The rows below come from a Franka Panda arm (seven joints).
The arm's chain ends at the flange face. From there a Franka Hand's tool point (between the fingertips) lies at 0.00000 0.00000 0.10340 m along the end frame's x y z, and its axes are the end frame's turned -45 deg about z.
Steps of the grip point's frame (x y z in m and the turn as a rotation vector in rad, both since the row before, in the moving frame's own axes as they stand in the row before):
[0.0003 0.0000 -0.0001 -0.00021 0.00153 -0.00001]
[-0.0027 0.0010 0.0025 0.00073 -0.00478 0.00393]
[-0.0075 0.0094 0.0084 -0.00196 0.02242 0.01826]
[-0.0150 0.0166 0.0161 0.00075 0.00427 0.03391]
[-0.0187 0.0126 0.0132 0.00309 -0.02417 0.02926]
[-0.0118 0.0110 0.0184 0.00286 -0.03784 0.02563]
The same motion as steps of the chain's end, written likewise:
[0.0001 -0.0001 -0.0001 0.00093 0.00123 -0.00001]
[-0.0008 0.0023 0.0025 -0.00286 -0.00390 0.00393]
[-0.0005 0.0134 0.0084 0.01447 0.01724 0.01826]
[0.0009 0.0227 0.0161 0.00355 0.00249 0.03391]
[-0.0023 0.0206 0.0132 -0.01491 -0.01928 0.02926]
[0.0024 0.0136 0.0185 -0.02473 -0.02878 0.02563]

